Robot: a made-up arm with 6 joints. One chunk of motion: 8 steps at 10 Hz.
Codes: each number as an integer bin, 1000 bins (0 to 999) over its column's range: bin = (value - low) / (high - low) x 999, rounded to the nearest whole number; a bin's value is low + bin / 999 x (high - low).
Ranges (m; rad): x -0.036..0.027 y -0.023..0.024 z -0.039..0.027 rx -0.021..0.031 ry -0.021..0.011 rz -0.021..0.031
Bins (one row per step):
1: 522 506 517 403 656 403
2: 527 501 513 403 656 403
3: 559 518 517 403 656 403
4: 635 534 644 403 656 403
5: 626 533 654 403 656 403
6: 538 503 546 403 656 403
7: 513 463 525 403 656 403
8: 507 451 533 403 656 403
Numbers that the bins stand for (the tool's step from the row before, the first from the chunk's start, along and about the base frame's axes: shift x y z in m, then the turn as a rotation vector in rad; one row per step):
1: -0.00308 0.00081 -0.00484 -0.00002 0.00001 -0.00002
2: -0.00277 0.00057 -0.00511 -0.00002 0.00001 -0.00002
3: -0.00075 0.00137 -0.00484 -0.00002 0.00001 -0.00002
4: 0.00405 0.00212 0.00355 -0.00002 0.00001 -0.00002
5: 0.00348 0.00208 0.00421 -0.00002 0.00001 -0.00002
6: -0.00207 0.00066 -0.00293 -0.00002 0.00001 -0.00002
7: -0.00365 -0.00122 -0.00432 -0.00002 0.00001 -0.00002
8: -0.00403 -0.00178 -0.00379 -0.00002 0.00001 -0.00002

